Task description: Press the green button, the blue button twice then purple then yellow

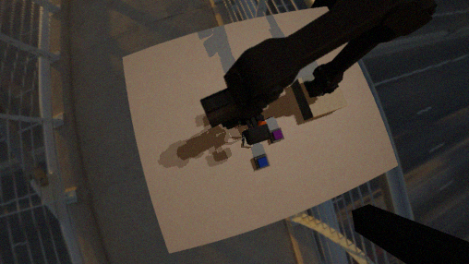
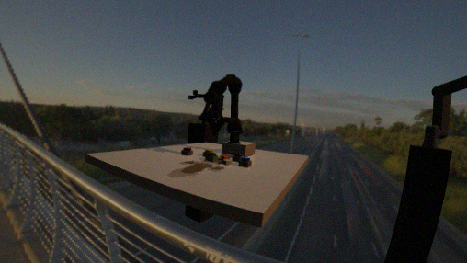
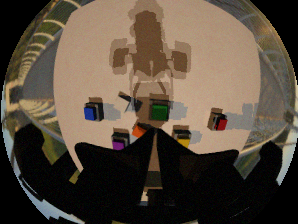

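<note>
The blue button is 40 mm behind my gripper tip, 160 mm to the left of it and 90 mm below it. The rest, counted from my gripper tip: yellow button: 70 mm behind, 90 mm to the right, 90 mm below; then green button: 10 mm to the right, 90 mm below; then orange block: 70 mm behind, 30 mm to the left, 120 mm below.
</note>
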